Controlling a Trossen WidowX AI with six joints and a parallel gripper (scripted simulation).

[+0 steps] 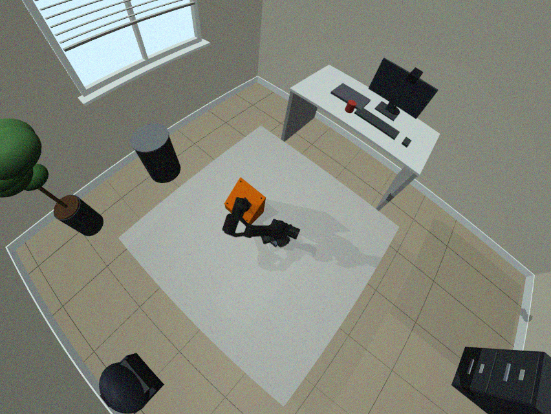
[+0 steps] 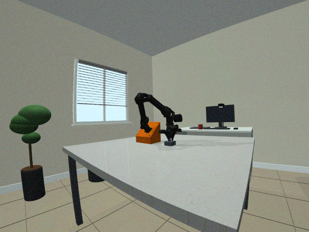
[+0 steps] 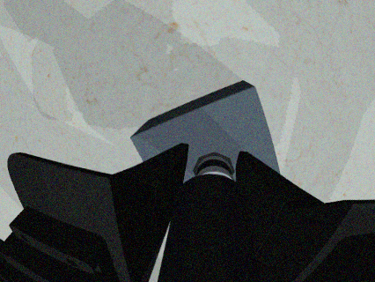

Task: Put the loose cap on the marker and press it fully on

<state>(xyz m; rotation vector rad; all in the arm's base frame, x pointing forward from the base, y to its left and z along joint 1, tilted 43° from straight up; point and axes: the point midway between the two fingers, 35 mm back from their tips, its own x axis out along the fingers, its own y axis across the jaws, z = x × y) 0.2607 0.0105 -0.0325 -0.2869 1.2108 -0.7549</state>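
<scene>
The holder block lies 2 cm below my gripper tip and 1 cm behind it. Also, from my gripper tip: black marker cap: 5 cm above, 1 cm behind.
</scene>
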